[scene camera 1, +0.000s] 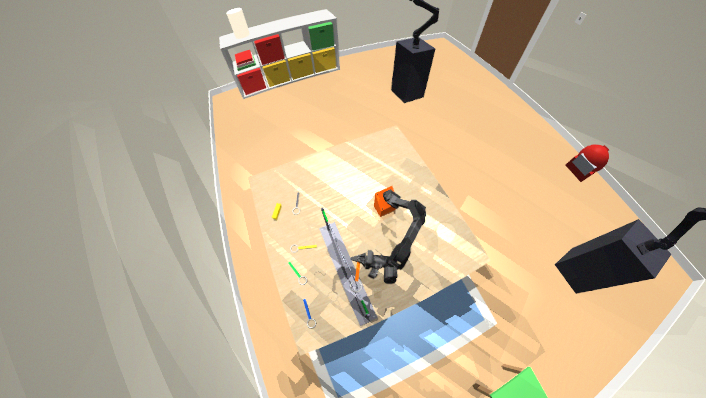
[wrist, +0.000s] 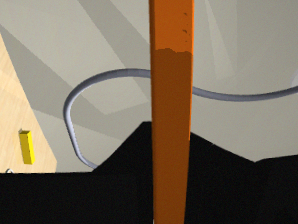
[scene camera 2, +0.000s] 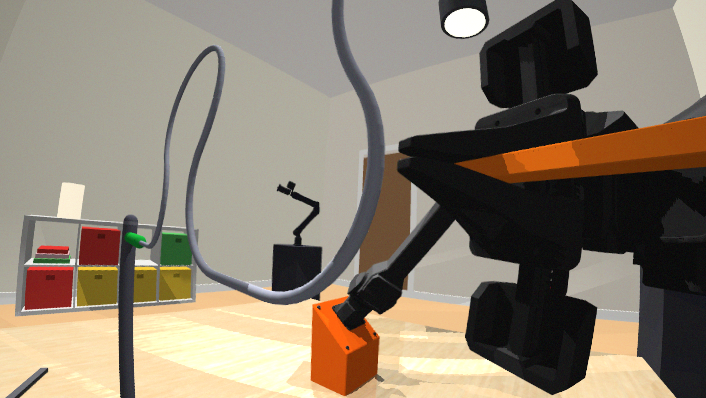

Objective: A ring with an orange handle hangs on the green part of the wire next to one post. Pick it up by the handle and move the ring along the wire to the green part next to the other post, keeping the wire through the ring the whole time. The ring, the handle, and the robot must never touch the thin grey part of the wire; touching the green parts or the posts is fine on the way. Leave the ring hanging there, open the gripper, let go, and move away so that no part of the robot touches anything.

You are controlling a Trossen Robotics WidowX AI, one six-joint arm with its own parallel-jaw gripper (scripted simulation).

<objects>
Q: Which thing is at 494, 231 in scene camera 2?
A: My gripper.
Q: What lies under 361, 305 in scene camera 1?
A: A wire stand.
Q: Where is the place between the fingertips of my gripper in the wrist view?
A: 155, 130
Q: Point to a wire stand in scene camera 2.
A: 371, 192
</objects>
